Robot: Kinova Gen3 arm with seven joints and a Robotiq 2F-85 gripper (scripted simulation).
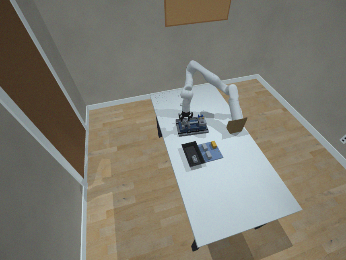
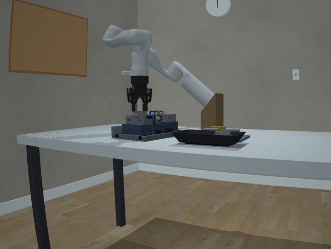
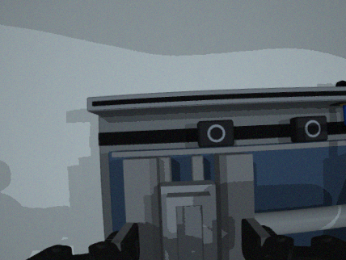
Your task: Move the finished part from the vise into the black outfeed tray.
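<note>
The vise lies 7 cm behind my hand, 2 cm to the left of it and 8 cm below it. Round my hand: yellow block 17 cm behind, 29 cm to the left, 9 cm below; then blue plate 12 cm behind, 33 cm to the left, 12 cm below.
</note>
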